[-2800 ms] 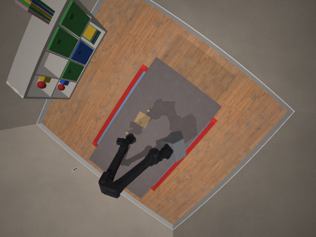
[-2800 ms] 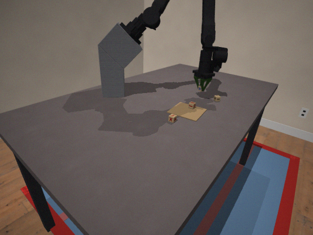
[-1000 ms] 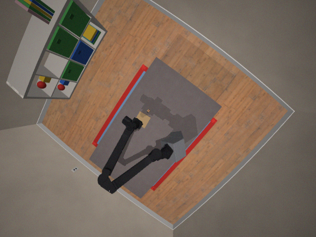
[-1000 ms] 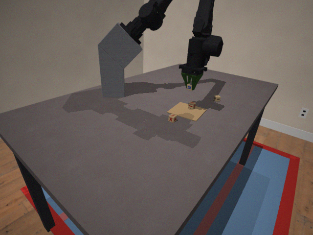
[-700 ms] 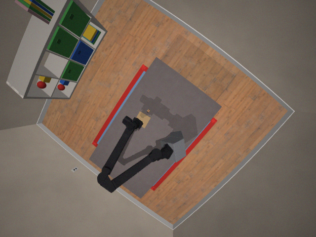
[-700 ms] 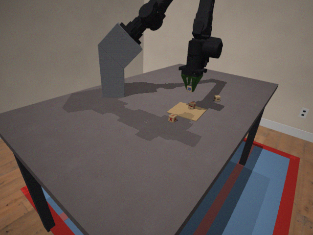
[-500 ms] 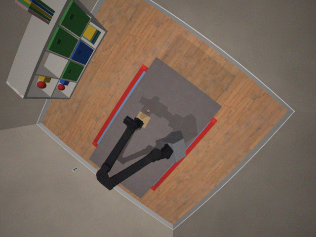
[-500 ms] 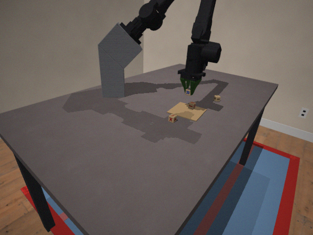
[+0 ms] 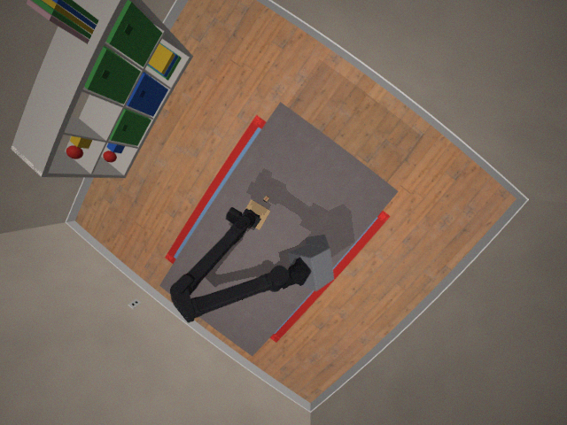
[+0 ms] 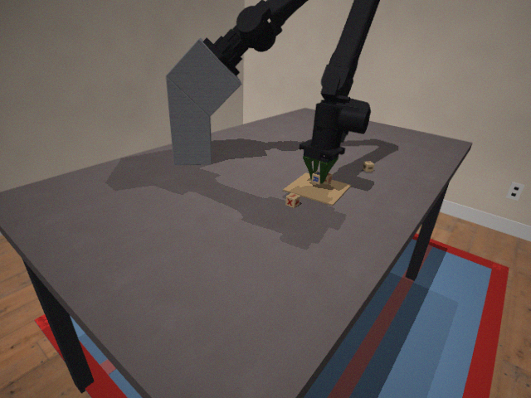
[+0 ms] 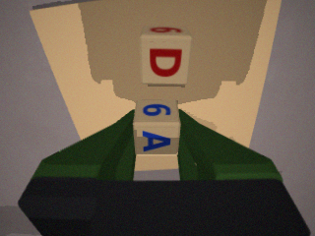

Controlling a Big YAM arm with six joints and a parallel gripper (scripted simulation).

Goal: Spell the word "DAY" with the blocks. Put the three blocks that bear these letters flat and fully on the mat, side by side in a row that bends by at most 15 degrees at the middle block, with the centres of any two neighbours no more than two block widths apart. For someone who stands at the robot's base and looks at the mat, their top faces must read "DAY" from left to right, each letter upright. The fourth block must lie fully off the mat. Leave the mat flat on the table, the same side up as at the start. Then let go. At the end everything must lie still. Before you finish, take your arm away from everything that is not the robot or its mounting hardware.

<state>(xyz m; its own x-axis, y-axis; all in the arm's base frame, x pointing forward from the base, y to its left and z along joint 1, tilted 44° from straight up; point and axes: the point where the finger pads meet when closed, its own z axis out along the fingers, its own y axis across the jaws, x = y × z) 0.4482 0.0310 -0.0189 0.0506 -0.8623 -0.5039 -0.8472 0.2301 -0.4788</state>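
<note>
My gripper is now 3 cm above the tan mat. Round my hand: wooden block (1 cm ahead, 12 cm to the right, 1 cm below).
</note>
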